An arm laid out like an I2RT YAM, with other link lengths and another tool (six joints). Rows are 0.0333 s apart.
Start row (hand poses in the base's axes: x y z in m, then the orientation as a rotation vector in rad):
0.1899, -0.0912, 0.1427, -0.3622, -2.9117, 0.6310
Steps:
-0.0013, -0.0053, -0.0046, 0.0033, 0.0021, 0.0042
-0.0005, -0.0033, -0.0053, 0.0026, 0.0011, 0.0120
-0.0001, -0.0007, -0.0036, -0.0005, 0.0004, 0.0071
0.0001, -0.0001, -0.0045, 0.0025, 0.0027, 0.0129
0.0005, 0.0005, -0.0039, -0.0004, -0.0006, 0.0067
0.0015, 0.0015, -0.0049, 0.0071, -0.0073, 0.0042
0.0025, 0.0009, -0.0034, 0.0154, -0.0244, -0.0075
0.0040, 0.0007, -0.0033, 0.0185, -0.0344, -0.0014
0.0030, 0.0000, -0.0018, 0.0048, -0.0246, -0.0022
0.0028, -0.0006, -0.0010, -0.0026, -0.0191, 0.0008
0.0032, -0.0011, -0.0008, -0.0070, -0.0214, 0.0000
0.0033, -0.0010, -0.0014, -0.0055, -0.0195, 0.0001
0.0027, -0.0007, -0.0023, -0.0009, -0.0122, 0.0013
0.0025, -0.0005, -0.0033, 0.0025, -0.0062, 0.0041
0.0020, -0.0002, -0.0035, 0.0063, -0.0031, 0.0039
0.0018, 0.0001, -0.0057, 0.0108, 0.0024, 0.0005
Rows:
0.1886, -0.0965, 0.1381, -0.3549, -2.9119, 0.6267
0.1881, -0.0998, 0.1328, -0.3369, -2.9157, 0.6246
0.1880, -0.1005, 0.1292, -0.3266, -2.9177, 0.6264
0.1881, -0.1006, 0.1247, -0.3066, -2.9201, 0.6245
0.1886, -0.1001, 0.1208, -0.2972, -2.9228, 0.6261
0.1901, -0.0986, 0.1159, -0.2932, -2.9327, 0.6164
0.1926, -0.0977, 0.1125, -0.3121, -2.9568, 0.5931
0.1966, -0.0970, 0.1092, -0.3259, -2.9928, 0.5655
0.1996, -0.0970, 0.1074, -0.3382, -3.0165, 0.5581
0.2024, -0.0976, 0.1064, -0.3445, -3.0346, 0.5621
0.2056, -0.0987, 0.1056, -0.3531, -3.0538, 0.5729
0.2089, -0.0997, 0.1042, 0.3596, 3.0614, -0.5795
0.2116, -0.1004, 0.1019, 0.3597, 3.0494, -0.5764
0.2141, -0.1009, 0.0986, 0.3545, 3.0445, -0.5702
0.2161, -0.1011, 0.0951, 0.3492, 3.0440, -0.5595
0.2179, -0.1010, 0.0894, 0.3484, 3.0504, -0.5441

